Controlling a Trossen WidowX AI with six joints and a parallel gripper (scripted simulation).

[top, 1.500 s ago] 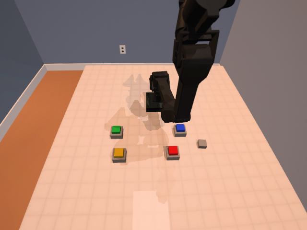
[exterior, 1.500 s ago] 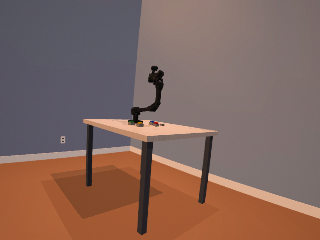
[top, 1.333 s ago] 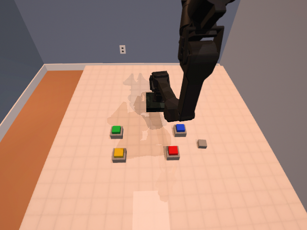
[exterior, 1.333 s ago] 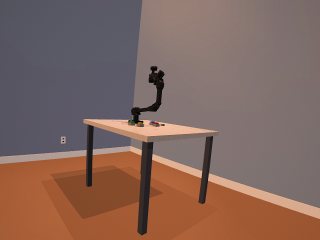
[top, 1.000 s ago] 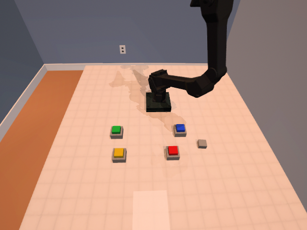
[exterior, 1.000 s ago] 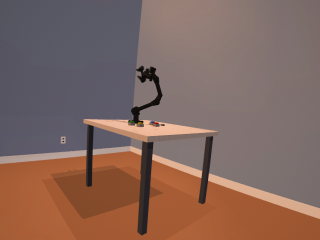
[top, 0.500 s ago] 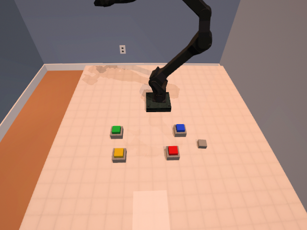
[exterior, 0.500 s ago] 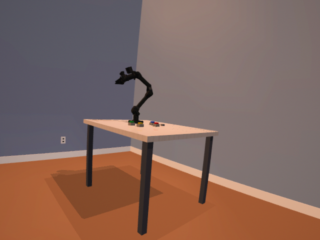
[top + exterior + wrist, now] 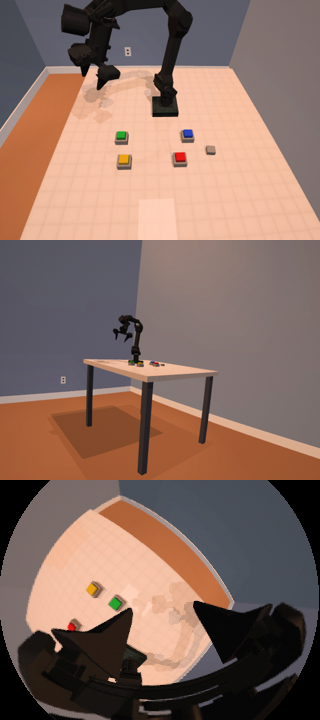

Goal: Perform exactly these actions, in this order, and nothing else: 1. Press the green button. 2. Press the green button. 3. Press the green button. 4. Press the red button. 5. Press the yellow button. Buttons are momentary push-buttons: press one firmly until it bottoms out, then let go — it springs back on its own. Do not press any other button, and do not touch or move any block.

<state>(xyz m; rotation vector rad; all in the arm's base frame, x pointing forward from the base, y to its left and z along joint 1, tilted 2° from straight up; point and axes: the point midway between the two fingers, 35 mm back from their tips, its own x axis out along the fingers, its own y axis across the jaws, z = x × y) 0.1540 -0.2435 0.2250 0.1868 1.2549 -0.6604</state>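
Now: the green button 70 mm ahead of my gripper tip, 100 mm to the left of it and 190 mm below it. Also, from my gripper tip: red button: 140 mm ahead, 340 mm to the left, 190 mm below; blue button: 20 mm ahead, 360 mm to the left, 190 mm below; yellow button: 170 mm ahead, 140 mm to the left, 190 mm below.
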